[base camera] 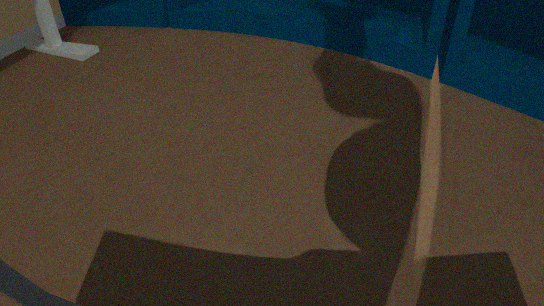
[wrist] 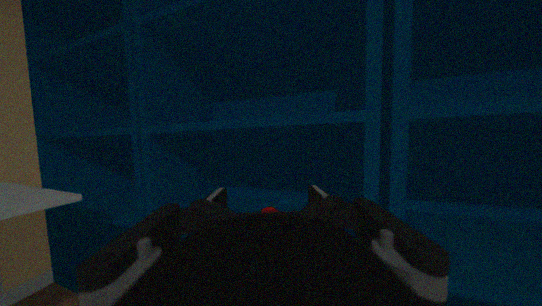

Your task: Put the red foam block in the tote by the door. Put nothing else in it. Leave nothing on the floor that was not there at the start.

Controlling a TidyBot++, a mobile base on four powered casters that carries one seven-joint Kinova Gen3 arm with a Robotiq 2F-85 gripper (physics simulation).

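Frame: origin at the arm's base, x down, y ahead, z right, level; metres.
Seen in the pictures: gripper, between the fingertips: (wrist: 267, 195).
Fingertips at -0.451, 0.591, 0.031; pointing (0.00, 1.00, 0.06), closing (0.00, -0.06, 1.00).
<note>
Pixels of each thing's top centre, then the offset from my fingertips to it, as dx, dy, dz. "pt": a spot on its surface instead. Level surfaces: height alone.
- red foam block, centre of its top: (wrist: 271, 210) +0.269, +0.539, +0.045
- white table top, height of its surface: dx +0.127
- white leg foot, a spot on its surface: (base camera: 75, 50) pt +0.822, +0.371, -0.876
- brown floor, height of its surface: dx +0.847
A small part of the red foam block (wrist: 269, 210) shows in the wrist view, low between the two fingertips and just above the gripper's dark body, which hides the rest. It is seen against a low blue board of the shelf unit (wrist: 373, 100) (base camera: 436, 25). My gripper (wrist: 267, 195) is open, with its fingertips wide apart and nothing between them. The block appears beyond the fingertips and apart from them; how far is hard to tell in the dim light. The block does not show in the base camera view. The tote by the door does not show in either view.
The blue shelf unit's uprights and boards span the wrist view. A white table top (wrist: 35, 198) juts in at the left, by a tan wall (wrist: 17, 100). In the base camera view, a white leg foot (base camera: 75, 50) stands at the far left, and dark shadows lie on the brown floor (base camera: 200, 140).
</note>
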